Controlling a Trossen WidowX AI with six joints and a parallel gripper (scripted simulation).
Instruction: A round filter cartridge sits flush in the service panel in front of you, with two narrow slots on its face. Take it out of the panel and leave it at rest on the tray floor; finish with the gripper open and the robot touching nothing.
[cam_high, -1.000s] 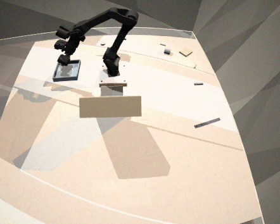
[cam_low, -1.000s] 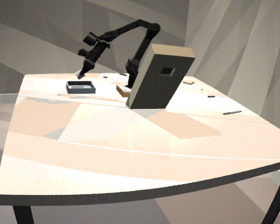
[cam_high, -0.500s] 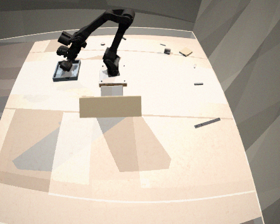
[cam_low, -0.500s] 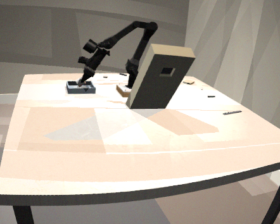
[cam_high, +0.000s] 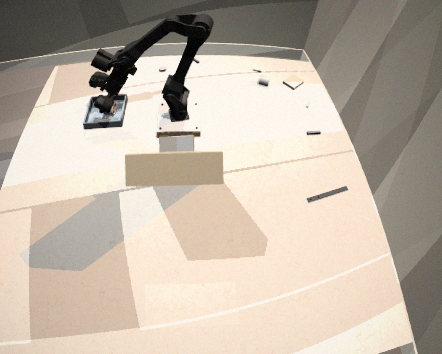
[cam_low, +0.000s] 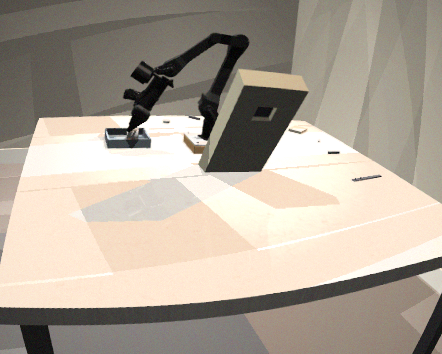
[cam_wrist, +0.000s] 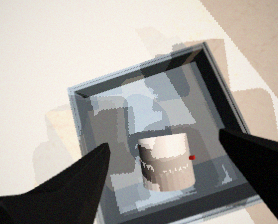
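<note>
My gripper tip is 20 mm to the right of the round filter cartridge, 20 mm above it and 10 mm short of it. Round my gripper tip: service panel (420 mm ahead, 200 mm to the left, 120 mm above); blue-grey tray (40 mm below).
</note>
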